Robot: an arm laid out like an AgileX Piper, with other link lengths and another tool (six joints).
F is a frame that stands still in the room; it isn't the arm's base.
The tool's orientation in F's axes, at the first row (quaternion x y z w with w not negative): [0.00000, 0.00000, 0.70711, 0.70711]
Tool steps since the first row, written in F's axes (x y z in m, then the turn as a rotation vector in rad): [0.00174, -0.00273, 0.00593, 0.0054, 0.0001, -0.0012]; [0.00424, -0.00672, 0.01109, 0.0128, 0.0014, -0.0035]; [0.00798, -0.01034, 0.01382, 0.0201, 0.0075, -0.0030]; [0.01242, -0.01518, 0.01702, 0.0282, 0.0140, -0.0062]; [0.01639, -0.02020, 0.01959, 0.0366, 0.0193, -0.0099]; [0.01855, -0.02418, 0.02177, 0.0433, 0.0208, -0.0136]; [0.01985, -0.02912, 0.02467, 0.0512, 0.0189, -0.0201]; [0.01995, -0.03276, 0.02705, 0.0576, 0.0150, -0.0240]
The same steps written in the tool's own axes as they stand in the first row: [-0.00273, -0.00174, 0.00593, 0.0001, -0.0054, -0.0012]; [-0.00672, -0.00424, 0.01109, 0.0014, -0.0128, -0.0035]; [-0.01034, -0.00798, 0.01382, 0.0075, -0.0201, -0.0030]; [-0.01518, -0.01242, 0.01702, 0.0140, -0.0282, -0.0062]; [-0.02020, -0.01639, 0.01959, 0.0193, -0.0366, -0.0099]; [-0.02418, -0.01855, 0.02177, 0.0208, -0.0433, -0.0136]; [-0.02912, -0.01985, 0.02467, 0.0189, -0.0512, -0.0201]; [-0.03276, -0.01995, 0.02705, 0.0150, -0.0576, -0.0240]
